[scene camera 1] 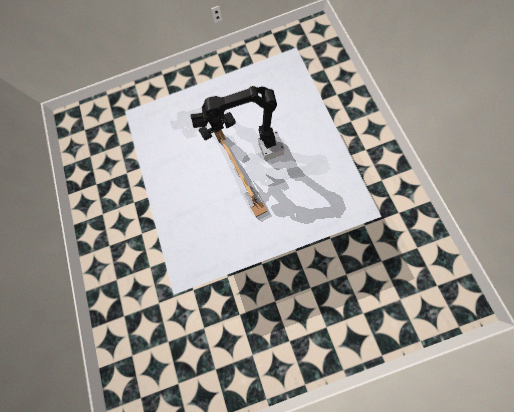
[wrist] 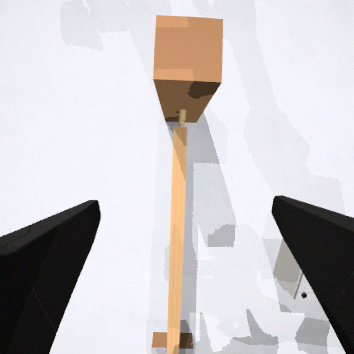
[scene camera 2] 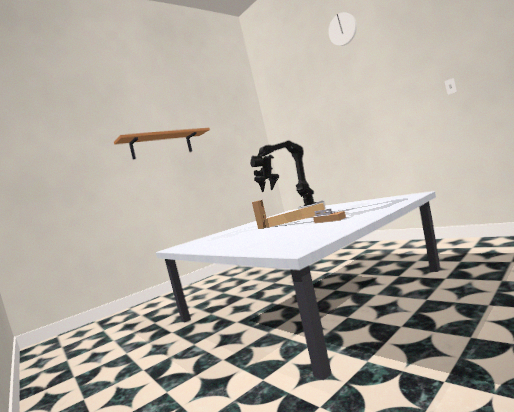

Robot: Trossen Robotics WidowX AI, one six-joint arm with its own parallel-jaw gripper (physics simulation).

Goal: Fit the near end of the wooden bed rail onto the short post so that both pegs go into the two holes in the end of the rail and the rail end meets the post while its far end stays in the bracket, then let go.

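Frame: origin at the arm's base, x left, y ahead, z down, level; millimetres.
Seen in the pictures: gripper, fingertip midpoint: [scene camera 1: 219, 131] [wrist: 187, 206] [scene camera 2: 267, 191]; arm's base, link origin: [scene camera 1: 269, 142] [scene camera 2: 309, 204].
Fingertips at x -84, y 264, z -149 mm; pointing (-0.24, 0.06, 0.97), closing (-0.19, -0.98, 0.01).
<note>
Offsets run from my fingertips to a thing's top centre. "pt": to the spot under its first point. Level surfaces: height alone.
The short post @[pt dx -70, dy +14, dz +143 mm] [scene camera 1: 219, 135] [scene camera 2: 259, 215] [wrist: 188, 50] stands upright on the table. A light peg @[pt dx -70, dy +10, dz +141 mm] [wrist: 182, 117] sticks out of its face; the second peg is not clearly visible. The wooden bed rail [scene camera 1: 235, 162] [scene camera 2: 295, 214] [wrist: 178, 200] points at the post, its near end low and a small gap short of it in the wrist view, with the visible peg above and beyond that end. Its far end is at the bracket on a brown block @[dx +396, dy -56, dz +194 mm] [scene camera 1: 259, 211] [scene camera 2: 330, 218]; how it sits there is too small to tell. My gripper [scene camera 1: 217, 126] [scene camera 2: 267, 189] [wrist: 187, 206] is open and empty, above the rail's near part and higher than the post.
The white table @[dz +229 mm] [scene camera 1: 200, 250] [scene camera 2: 240, 250] carries everything. A small brown crosspiece @[pt dx +320, dy -19, dz +208 mm] [wrist: 158, 340] lies under the rail in the wrist view. The arm's base [scene camera 1: 271, 150] [wrist: 286, 265] stands beside the rail. Arm shadows fall across the table.
</note>
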